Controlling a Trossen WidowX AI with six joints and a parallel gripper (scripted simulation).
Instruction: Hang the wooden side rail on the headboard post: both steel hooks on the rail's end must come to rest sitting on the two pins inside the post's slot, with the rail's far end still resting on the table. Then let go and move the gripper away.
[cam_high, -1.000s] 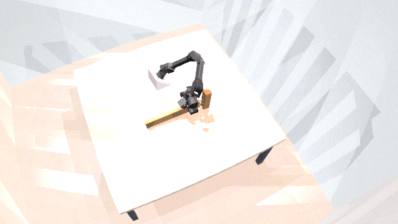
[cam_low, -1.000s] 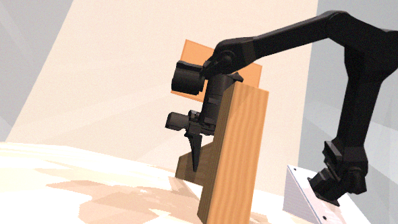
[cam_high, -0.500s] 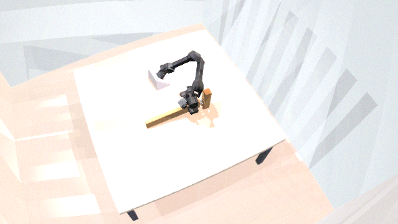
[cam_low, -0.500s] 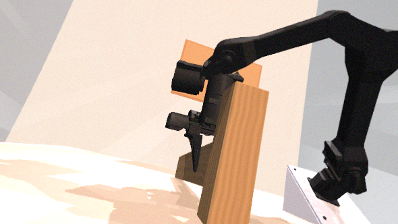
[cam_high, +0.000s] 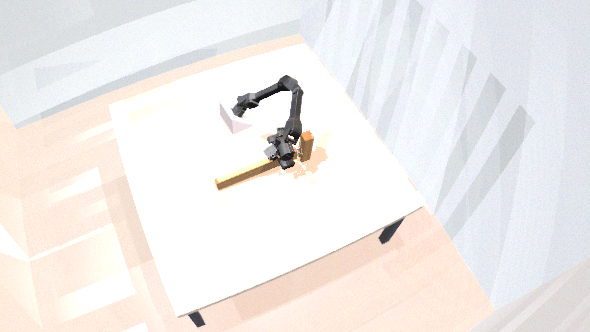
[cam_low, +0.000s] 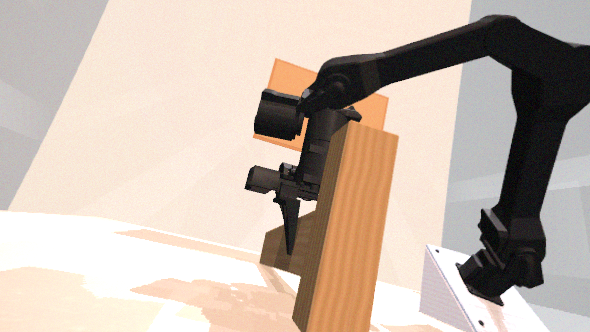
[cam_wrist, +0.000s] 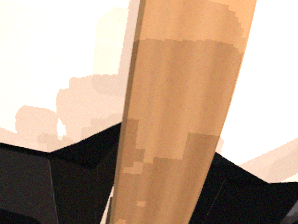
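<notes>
Now: gripper tip 130 mm to the right of the headboard post and 40 mm below it.
</notes>
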